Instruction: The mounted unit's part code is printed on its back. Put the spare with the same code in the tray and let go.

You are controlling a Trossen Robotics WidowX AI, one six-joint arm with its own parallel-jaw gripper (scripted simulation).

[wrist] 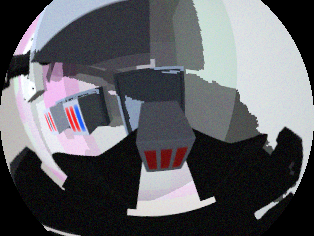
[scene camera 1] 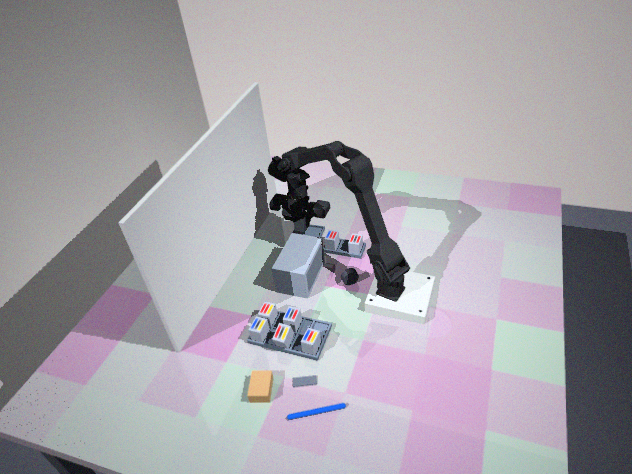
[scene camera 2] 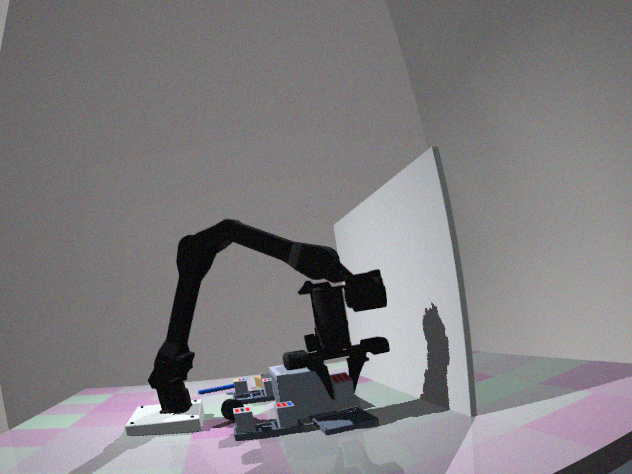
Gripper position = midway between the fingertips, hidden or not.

Labels:
The gripper [scene camera 2: 342,396] holds a grey spare.

